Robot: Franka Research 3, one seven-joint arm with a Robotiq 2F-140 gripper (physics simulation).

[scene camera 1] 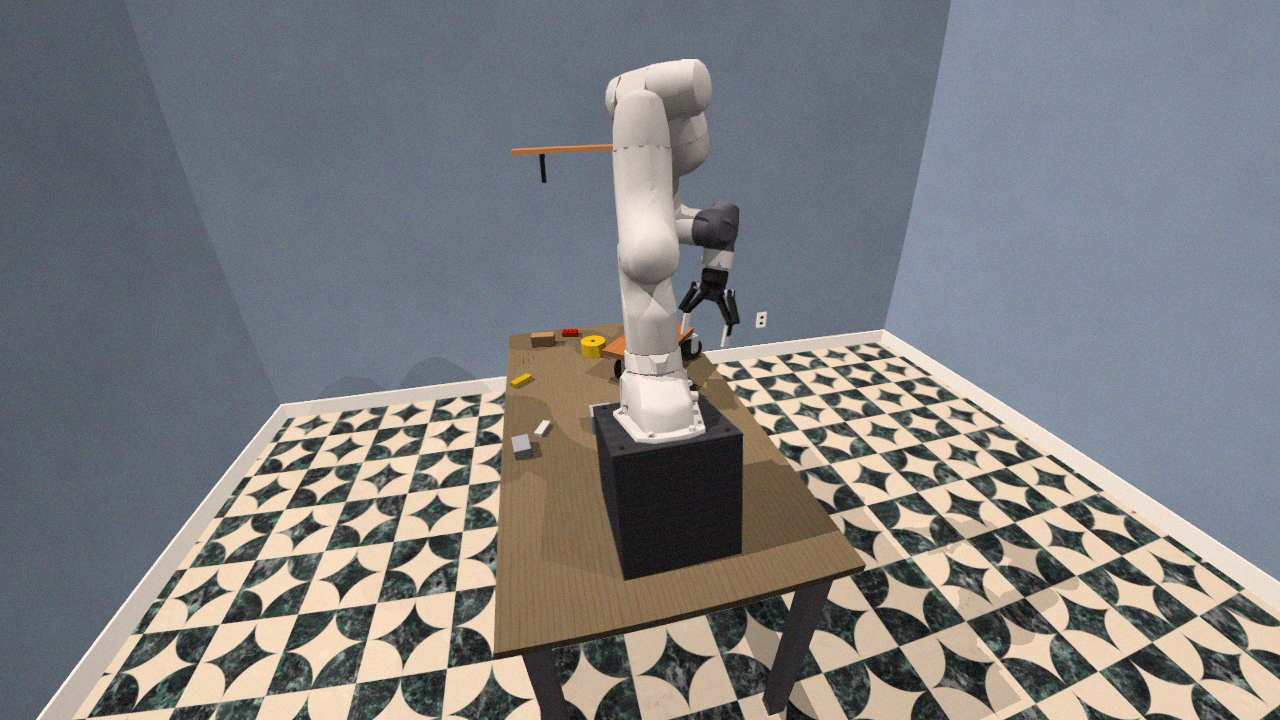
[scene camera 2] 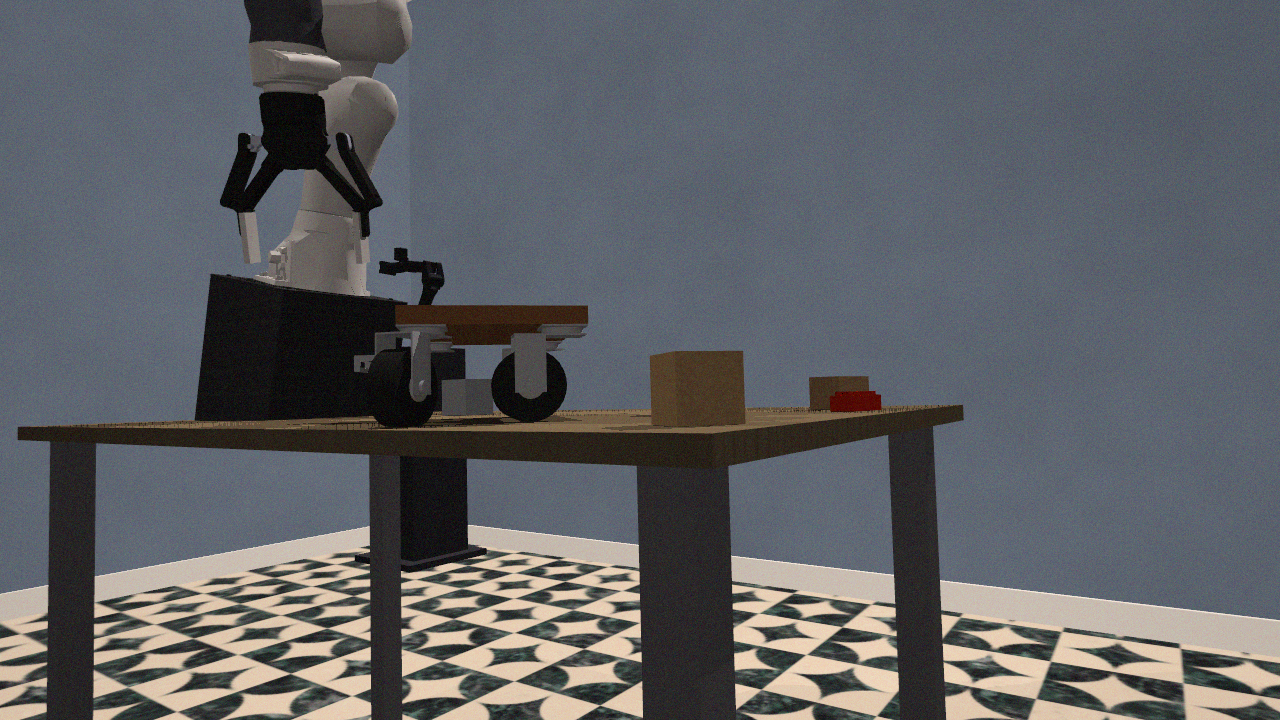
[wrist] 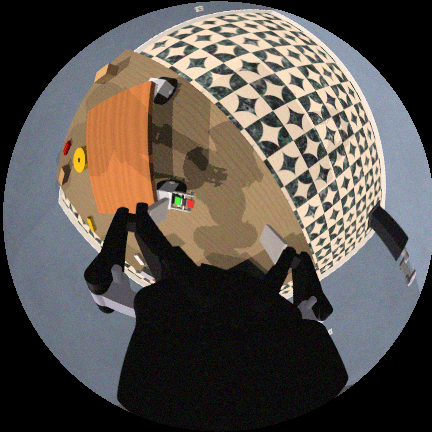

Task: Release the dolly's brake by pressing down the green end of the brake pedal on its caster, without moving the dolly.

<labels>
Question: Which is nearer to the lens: the grey block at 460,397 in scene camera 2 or the red brick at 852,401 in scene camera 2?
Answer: The red brick.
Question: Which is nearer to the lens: the brown box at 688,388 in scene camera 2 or the wooden block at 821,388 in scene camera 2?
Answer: The brown box.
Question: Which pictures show the dolly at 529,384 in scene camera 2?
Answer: Scene camera 1, scene camera 2 and the wrist view: all of them.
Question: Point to a dolly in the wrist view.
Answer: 119,129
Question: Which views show my gripper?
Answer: Scene camera 1, scene camera 2 and the wrist view: all of them.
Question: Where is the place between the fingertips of my gripper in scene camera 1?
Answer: At 703,339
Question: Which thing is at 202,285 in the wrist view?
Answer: My gripper.
</labels>
